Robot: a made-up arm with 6 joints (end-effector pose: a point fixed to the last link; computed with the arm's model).
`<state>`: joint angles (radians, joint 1 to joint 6).
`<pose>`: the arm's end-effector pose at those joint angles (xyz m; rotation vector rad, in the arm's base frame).
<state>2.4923 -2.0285 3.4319 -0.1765 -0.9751 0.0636</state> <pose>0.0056 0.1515 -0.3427 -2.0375 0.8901 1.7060</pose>
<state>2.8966 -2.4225 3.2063 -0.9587 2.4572 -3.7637</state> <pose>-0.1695 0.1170 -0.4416 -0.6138 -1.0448 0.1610</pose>
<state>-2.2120 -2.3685 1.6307 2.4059 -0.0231 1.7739</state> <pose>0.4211 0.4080 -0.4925 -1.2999 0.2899 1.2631</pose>
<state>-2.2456 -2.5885 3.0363 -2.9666 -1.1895 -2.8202</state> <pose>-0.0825 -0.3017 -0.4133 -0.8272 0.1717 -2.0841</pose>
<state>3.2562 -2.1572 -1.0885 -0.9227 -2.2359 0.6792</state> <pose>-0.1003 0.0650 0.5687 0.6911 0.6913 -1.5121</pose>
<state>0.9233 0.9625 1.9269 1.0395 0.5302 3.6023</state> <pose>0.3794 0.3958 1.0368 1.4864 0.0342 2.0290</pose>
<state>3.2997 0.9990 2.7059 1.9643 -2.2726 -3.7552</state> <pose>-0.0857 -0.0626 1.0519 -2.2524 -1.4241 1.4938</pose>
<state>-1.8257 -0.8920 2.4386 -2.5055 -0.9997 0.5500</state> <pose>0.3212 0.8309 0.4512 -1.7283 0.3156 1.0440</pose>
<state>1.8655 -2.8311 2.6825 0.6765 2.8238 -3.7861</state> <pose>-0.0185 0.3992 -0.4259 0.4290 -1.5523 -0.4837</pose>
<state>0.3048 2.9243 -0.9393 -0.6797 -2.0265 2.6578</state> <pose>-0.2865 -0.1929 0.3974 -2.7216 -1.3508 -0.3371</pose>
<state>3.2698 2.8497 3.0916 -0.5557 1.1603 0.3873</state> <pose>-0.7171 0.0155 0.0226 1.6246 0.3857 2.1993</pose>
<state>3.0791 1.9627 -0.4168 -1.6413 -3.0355 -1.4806</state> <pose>0.2062 -0.0218 -0.1899 1.1477 -0.3299 2.8853</pose>
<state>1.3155 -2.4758 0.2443 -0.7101 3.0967 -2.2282</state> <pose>-0.0941 -0.7391 0.3252 0.9826 1.1989 0.6830</pose>
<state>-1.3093 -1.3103 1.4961 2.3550 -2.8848 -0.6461</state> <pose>-0.1577 0.9336 0.4804 -2.1302 1.9018 0.7622</pose>
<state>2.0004 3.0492 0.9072 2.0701 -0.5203 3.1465</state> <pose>0.0306 -0.2117 -0.6463 -1.0126 0.9624 0.5091</pose>
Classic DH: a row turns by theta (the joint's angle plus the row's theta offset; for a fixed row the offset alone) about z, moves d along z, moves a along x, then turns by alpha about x. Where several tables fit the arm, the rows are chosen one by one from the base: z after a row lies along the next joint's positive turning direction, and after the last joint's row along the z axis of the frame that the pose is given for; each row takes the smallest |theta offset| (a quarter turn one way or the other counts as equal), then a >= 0, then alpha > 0; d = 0 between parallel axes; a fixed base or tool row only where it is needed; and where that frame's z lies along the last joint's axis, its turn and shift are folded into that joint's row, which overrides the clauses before.
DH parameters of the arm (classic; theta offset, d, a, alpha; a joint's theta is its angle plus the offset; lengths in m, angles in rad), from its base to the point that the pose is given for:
joint 1: 0 0.274 0 -1.5708
joint 2: -1.5708 0 0.348 3.1416
joint 3: 0 0 0 -1.5708
joint 4: 0 -0.611 0 1.5708
joint 5: 0 0.126 0 -1.5708
joint 6: 1.5708 0 0 1.5708
tool (fixed): -1.5708 0 0 0

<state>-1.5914 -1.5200 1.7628 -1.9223 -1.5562 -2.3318</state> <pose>0.0633 0.9680 0.3228 0.6194 0.3216 -0.1623</pose>
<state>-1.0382 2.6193 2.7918 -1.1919 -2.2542 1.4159</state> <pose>0.3638 -0.7091 -0.0381 -0.0153 0.5014 1.1283</pose>
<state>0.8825 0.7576 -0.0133 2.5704 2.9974 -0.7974</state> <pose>0.3786 0.6272 0.1499 -0.6025 -0.6241 -2.1472</pose>
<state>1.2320 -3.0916 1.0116 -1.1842 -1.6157 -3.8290</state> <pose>-0.1090 -0.4522 -0.5079 -0.3476 -1.7720 -2.4261</pose>
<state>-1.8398 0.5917 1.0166 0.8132 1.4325 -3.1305</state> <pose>-0.2730 -0.6644 0.8981 1.0321 -0.6931 0.3614</pose>
